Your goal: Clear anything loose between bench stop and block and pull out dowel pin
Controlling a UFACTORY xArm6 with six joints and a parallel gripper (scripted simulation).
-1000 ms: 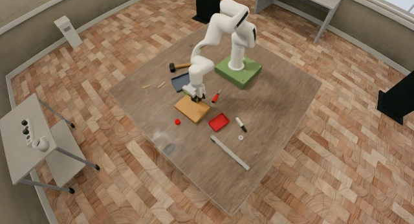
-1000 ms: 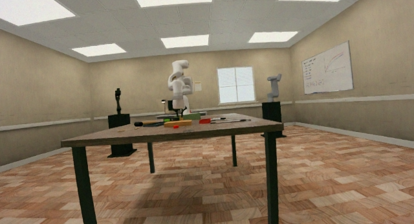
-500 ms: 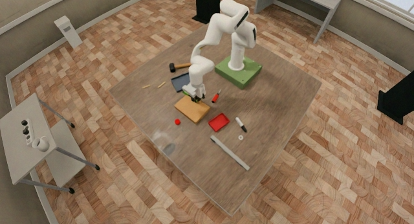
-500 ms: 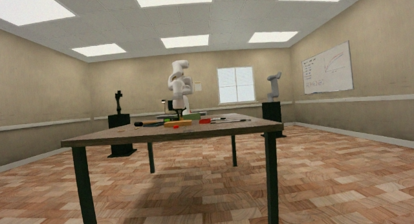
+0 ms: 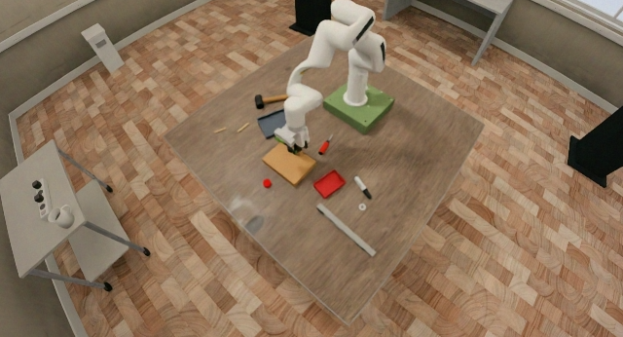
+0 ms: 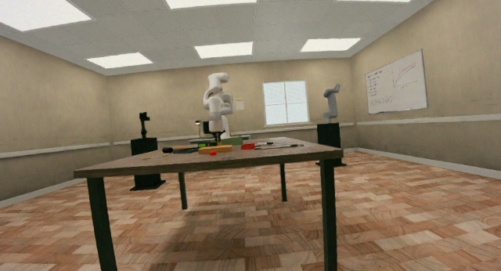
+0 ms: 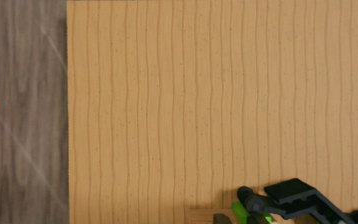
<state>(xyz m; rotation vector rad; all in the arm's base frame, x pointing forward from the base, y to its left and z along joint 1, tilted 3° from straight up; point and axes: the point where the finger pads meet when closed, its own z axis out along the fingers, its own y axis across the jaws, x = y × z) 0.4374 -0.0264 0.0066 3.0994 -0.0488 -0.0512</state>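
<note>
The dowel pin lies 2 cm below my hand. From my hand the other things lie so: tan bench board (5 cm below, 5 cm ahead, 1 cm to the right); then red cap (20 cm ahead, 7 cm below, 2 cm to the right); then small wooden block (4 cm below).
</note>
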